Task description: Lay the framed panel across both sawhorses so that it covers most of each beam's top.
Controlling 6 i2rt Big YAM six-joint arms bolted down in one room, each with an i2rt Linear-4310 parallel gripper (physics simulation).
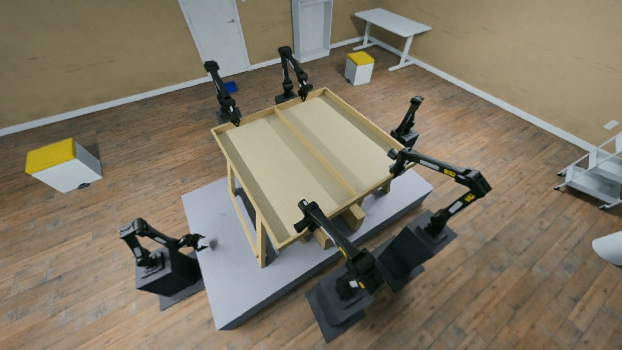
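Observation:
The framed panel (270, 165), pale with wooden rims and a middle rib, lies over the sawhorses, whose wooden legs (260, 240) and beam ends (354, 216) show below it; whether it rests on the beams is hidden. At its near rim are the front-middle arm's gripper (303, 225) and the right-front arm's gripper (395, 170). At its far rim are the back-left arm's gripper (237, 122) and the back-middle arm's gripper (303, 98). Their fingers are too small or hidden to judge. The left-front arm's gripper (202, 242) is open, away from the panel. The back-right arm stands folded beside the panel.
A grey platform (220, 300) lies under the sawhorses. Dark pedestals carry the arms around it. Yellow-topped white boxes (65, 172) (359, 72) stand at left and back. A white table (392, 21) is at the back right, and a white step cart (597, 181) stands at right.

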